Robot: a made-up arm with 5 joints. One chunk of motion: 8 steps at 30 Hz.
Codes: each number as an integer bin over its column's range. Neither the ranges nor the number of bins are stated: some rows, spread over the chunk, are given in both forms.
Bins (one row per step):
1: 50 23 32 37 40
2: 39 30 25 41 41
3: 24 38 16 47 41
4: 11 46 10 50 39
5: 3 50 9 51 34
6: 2 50 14 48 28
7: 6 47 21 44 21
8: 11 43 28 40 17
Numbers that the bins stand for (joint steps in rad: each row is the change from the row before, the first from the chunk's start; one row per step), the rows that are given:
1: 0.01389 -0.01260 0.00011 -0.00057 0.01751
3: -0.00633 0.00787 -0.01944 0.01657 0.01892
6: -0.02344 0.02425 -0.02189 0.01829 0.00056
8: -0.01644 0.01470 -0.00478 0.00457 -0.01498
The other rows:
2: 0.00533 -0.00305 -0.00844 0.00629 0.01892
4: -0.01644 0.01879 -0.02678 0.02171 0.01610
5: -0.02267 0.02425 -0.02800 0.02343 0.00903
7: -0.02033 0.02016 -0.01333 0.01143 -0.00933

